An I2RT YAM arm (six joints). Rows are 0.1 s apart.
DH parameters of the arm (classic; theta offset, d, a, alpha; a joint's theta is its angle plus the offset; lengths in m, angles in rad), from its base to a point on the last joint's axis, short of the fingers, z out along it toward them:
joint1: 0 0.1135 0.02 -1.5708
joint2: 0 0 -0.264 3.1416
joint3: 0.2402 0 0.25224 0
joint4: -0.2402 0 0.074 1.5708
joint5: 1.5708 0 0 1.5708
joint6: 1.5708 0.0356 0 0
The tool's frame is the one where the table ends.
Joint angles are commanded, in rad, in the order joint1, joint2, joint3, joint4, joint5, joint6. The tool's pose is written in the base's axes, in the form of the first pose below.
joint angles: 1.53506, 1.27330, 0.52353, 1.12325, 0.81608, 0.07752
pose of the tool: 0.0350, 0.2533, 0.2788, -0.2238, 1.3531, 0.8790
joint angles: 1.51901, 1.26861, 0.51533, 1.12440, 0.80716, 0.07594
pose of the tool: 0.0388, 0.2514, 0.2775, -0.2227, 1.3510, 0.8688
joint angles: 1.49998, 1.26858, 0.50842, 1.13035, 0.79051, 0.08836
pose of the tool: 0.0431, 0.2502, 0.2760, -0.2155, 1.3488, 0.8742
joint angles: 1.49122, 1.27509, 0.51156, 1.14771, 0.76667, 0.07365
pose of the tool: 0.0448, 0.2512, 0.2773, -0.2281, 1.3302, 0.8797
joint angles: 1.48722, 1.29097, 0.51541, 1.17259, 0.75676, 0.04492
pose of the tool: 0.0457, 0.2532, 0.2772, -0.2423, 1.3136, 0.8668
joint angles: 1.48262, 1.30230, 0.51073, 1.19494, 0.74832, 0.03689
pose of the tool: 0.0468, 0.2538, 0.2752, -0.2463, 1.3054, 0.8657
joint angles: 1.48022, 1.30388, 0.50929, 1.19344, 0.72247, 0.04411
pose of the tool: 0.0467, 0.2544, 0.2745, -0.2643, 1.3000, 0.8843
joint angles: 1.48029, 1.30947, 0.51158, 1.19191, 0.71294, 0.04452
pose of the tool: 0.0466, 0.2558, 0.2738, -0.2753, 1.2993, 0.8882
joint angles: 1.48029, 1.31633, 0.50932, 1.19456, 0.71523, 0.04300
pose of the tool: 0.0467, 0.2566, 0.2717, -0.2793, 1.3033, 0.8814
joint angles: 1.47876, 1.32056, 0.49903, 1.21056, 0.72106, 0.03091
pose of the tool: 0.0472, 0.2554, 0.2690, -0.2801, 1.3019, 0.8669
